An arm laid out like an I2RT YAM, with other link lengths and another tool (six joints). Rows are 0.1 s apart.
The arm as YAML. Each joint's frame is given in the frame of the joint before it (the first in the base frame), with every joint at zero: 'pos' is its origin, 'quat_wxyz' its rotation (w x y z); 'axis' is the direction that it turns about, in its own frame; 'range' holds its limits. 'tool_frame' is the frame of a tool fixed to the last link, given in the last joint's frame.
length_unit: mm
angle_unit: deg
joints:
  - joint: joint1
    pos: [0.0, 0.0, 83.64]
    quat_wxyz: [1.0, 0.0, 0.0, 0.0]
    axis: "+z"
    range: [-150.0, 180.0]
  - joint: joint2
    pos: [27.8, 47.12, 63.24]
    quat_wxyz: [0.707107, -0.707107, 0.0, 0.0]
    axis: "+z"
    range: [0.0, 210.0]
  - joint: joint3
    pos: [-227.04, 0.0, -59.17]
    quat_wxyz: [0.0, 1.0, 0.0, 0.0]
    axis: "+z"
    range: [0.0, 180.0]
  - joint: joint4
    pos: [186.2, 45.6, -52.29]
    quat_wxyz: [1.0, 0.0, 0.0, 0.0]
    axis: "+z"
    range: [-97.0, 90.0]
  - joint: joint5
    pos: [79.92, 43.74, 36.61]
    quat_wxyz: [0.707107, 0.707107, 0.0, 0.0]
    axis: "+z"
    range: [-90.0, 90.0]
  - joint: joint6
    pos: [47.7, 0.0, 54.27]
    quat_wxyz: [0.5, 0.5, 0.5, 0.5]
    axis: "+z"
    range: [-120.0, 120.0]
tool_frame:
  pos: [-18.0, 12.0, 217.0]
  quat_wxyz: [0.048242, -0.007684, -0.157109, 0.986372]
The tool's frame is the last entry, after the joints.
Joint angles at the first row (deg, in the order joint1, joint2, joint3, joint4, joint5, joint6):
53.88, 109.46, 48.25, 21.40, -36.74, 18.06
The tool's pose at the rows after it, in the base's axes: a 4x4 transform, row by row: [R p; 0 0 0 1], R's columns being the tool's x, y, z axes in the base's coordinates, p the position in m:
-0.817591, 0.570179, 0.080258, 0.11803; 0.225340, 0.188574, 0.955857, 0.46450; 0.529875, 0.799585, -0.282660, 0.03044; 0, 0, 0, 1
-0.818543, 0.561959, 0.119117, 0.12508; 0.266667, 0.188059, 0.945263, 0.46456; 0.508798, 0.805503, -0.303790, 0.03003; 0, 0, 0, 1
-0.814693, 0.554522, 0.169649, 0.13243; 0.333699, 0.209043, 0.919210, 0.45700; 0.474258, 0.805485, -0.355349, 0.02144; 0, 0, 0, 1
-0.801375, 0.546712, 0.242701, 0.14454; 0.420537, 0.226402, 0.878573, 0.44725; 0.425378, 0.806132, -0.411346, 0.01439; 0, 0, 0, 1
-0.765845, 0.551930, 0.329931, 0.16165; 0.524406, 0.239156, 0.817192, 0.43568; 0.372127, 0.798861, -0.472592, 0.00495; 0, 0, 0, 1
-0.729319, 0.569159, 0.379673, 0.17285; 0.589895, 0.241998, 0.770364, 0.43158; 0.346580, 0.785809, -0.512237, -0.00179; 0, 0, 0, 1
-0.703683, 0.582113, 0.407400, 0.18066; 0.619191, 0.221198, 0.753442, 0.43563; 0.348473, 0.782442, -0.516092, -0.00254; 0, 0, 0, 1
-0.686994, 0.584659, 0.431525, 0.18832; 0.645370, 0.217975, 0.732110, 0.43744; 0.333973, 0.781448, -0.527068, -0.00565; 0, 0, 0, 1
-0.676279, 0.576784, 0.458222, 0.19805; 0.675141, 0.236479, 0.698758, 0.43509; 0.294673, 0.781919, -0.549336, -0.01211; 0, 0, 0, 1
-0.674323, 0.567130, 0.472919, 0.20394; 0.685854, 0.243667, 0.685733, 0.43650; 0.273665, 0.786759, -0.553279, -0.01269; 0, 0, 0, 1
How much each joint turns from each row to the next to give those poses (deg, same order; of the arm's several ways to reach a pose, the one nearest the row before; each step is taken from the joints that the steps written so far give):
0.73, 0.07, 1.41, -0.71, 1.68, 0.70
0.74, -1.22, 0.66, -2.09, 3.19, 0.55
0.93, -1.62, 0.37, -4.01, 4.60, 0.18
1.21, -2.04, 0.91, -4.97, 6.19, 0.98
1.12, -0.79, 2.07, -5.43, 6.92, 2.20
0.72, 1.08, 2.94, -3.83, 3.97, 2.35
0.30, 1.29, 1.73, -0.36, 1.60, 2.05
0.34, 1.49, 2.20, -1.31, 1.90, 1.01
0.31, 1.83, 3.05, -2.81, 2.66, -0.04
0.26, 1.01, 2.03, -1.39, 1.43, -0.17

